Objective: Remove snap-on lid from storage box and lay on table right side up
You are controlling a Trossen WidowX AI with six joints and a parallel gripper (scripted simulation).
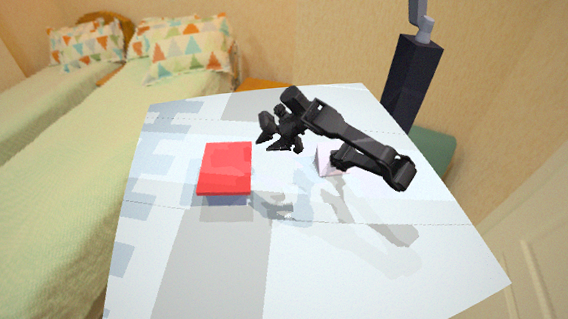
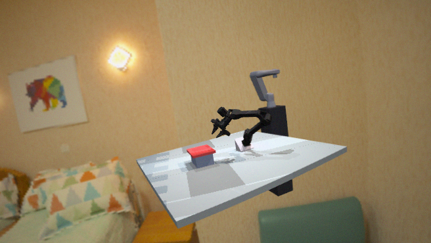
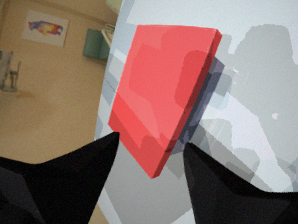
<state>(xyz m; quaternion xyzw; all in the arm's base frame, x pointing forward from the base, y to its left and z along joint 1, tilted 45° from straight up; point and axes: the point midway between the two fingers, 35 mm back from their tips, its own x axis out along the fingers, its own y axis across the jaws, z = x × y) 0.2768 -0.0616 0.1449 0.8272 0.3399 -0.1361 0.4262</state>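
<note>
Right now my gripper tip is 120 mm short of the red lid, 10 mm to the left of it and 90 mm above it. Round my gripper tip: storage box 120 mm ahead, 10 mm to the right, 140 mm below.
</note>
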